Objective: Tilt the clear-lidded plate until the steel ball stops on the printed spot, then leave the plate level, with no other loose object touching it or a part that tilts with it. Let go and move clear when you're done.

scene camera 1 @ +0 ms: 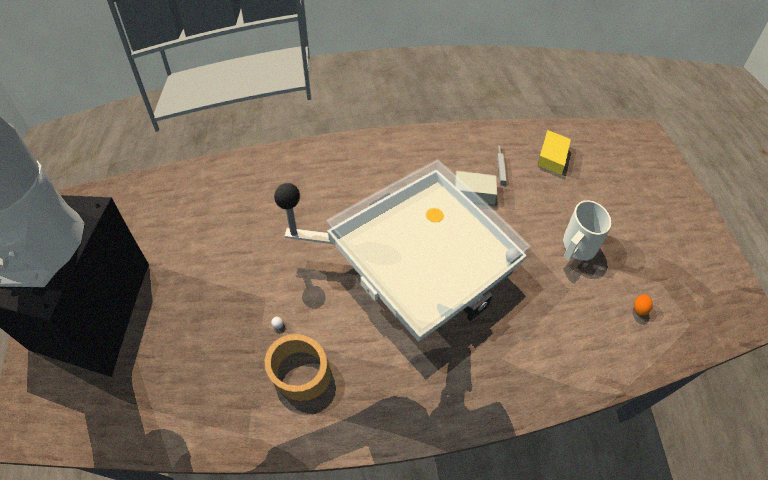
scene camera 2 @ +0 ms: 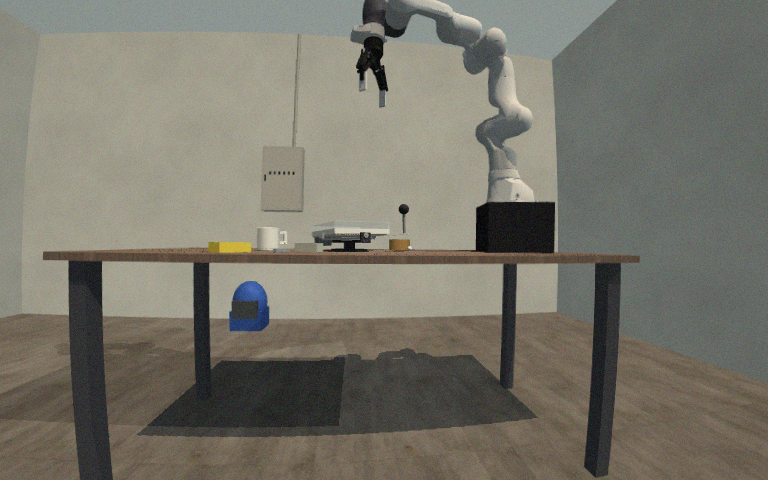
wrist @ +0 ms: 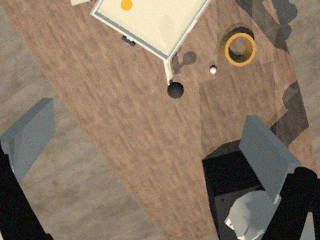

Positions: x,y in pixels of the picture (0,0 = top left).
Scene:
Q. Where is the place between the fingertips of my gripper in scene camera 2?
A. At 373,99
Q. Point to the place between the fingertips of my gripper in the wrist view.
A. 150,123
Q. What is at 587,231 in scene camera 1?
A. A white mug.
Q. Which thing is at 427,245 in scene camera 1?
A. A clear-lidded plate.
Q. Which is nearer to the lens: the beige block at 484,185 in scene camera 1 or the yellow block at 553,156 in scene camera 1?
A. The beige block.

